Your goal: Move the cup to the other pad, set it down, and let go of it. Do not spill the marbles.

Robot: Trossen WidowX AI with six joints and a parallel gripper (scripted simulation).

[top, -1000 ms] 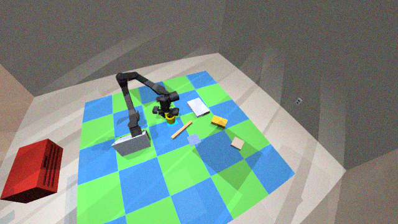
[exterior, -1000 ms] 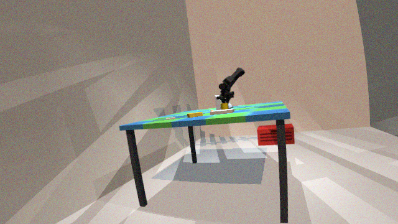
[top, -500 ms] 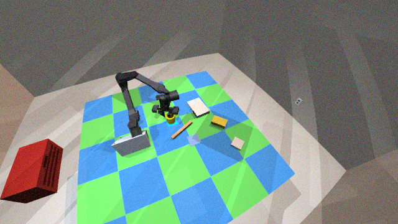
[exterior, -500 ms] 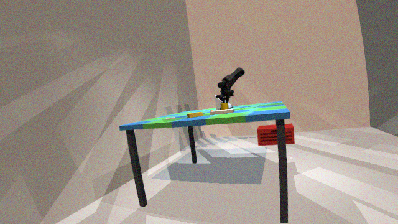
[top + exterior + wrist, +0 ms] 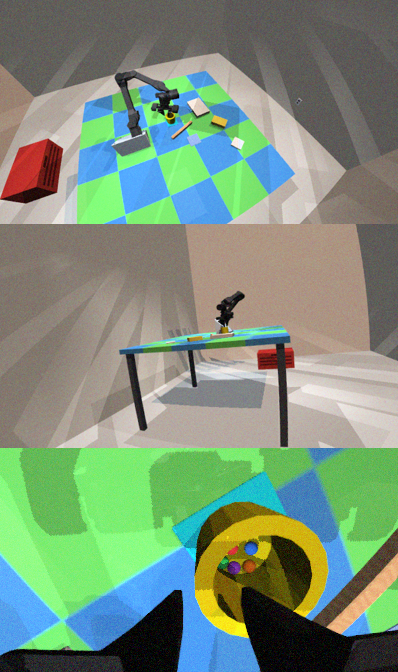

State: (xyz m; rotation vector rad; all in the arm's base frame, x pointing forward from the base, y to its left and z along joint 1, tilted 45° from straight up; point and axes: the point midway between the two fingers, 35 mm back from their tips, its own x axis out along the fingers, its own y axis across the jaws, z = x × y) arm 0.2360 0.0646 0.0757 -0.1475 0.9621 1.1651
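Now: the cup 20 mm ahead of my gripper tip, 10 mm to the right of it and 40 mm below it. The rest, counted from my gripper tip: cyan pad (30 mm ahead, 10 mm to the right, 80 mm below); then wooden stick (60 mm ahead, 130 mm to the right, 70 mm below); then orange marble (20 mm ahead, 30 mm to the right, 60 mm below).
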